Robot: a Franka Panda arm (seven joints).
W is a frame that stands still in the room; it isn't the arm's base.
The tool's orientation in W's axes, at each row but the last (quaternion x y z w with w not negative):
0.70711 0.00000 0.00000 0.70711
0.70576 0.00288 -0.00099 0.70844
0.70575 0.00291 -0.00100 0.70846
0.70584 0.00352 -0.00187 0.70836
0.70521 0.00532 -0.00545 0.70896
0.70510 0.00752 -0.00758 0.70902
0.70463 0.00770 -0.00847 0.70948
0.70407 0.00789 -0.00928 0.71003
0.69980 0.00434 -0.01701 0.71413
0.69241 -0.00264 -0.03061 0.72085
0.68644 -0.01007 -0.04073 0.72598
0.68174 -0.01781 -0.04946 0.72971
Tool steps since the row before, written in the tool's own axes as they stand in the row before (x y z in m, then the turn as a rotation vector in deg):
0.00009 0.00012 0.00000 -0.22 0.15 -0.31
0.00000 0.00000 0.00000 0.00 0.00 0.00
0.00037 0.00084 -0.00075 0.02 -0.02 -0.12
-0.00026 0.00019 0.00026 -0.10 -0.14 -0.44
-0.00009 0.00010 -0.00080 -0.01 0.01 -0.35
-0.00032 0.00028 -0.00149 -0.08 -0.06 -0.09
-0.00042 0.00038 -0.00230 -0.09 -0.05 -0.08
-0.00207 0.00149 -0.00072 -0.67 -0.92 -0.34
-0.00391 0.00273 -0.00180 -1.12 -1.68 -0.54
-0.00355 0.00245 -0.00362 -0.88 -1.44 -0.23
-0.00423 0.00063 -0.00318 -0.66 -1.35 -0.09
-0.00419 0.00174 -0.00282 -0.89 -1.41 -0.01
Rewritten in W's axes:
0.00009 0.00000 0.00012 -0.22 0.31 0.15
0.00000 0.00000 0.00000 0.00 0.00 0.00
0.00037 0.00075 0.00084 0.02 0.12 -0.02
-0.00026 -0.00026 0.00019 -0.10 0.44 -0.14
-0.00009 0.00080 0.00010 -0.01 0.35 0.01
-0.00031 0.00149 0.00028 -0.08 0.09 -0.06
-0.00041 0.00230 0.00037 -0.09 0.08 -0.05
-0.00203 0.00074 0.00153 -0.69 0.33 -0.91
-0.00379 0.00193 0.00281 -1.16 0.53 -1.66
-0.00328 0.00388 0.00243 -0.93 0.22 -1.41
-0.00396 0.00351 0.00062 -0.71 0.06 -1.32
-0.00382 0.00332 0.00171 -0.95 0.00 -1.37

